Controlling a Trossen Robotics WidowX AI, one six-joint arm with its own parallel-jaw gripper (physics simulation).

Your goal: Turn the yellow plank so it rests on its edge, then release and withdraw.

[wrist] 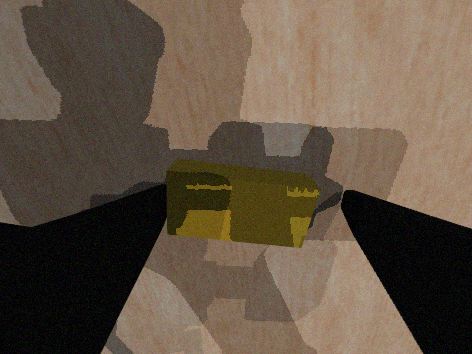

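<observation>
The yellow plank (265, 212) lies on the wooden table top, mostly in shadow, in the middle of the wrist view. Its broad face is turned toward the camera, and a narrow side shows along its upper border. Its long side runs nearly from one finger to the other, slightly lower at the right. My gripper (256, 195) is open, with black fingers on both sides of the plank. The left fingertip appears right at the plank's left end; a gap shows between the right end and the right fingertip. Whether the left finger touches it, I cannot tell.
The pale wooden table top (350, 60) stretches all around the plank. Large, overlapping shadows of the arm and gripper fall across it, darkest at the upper left and just behind the plank.
</observation>
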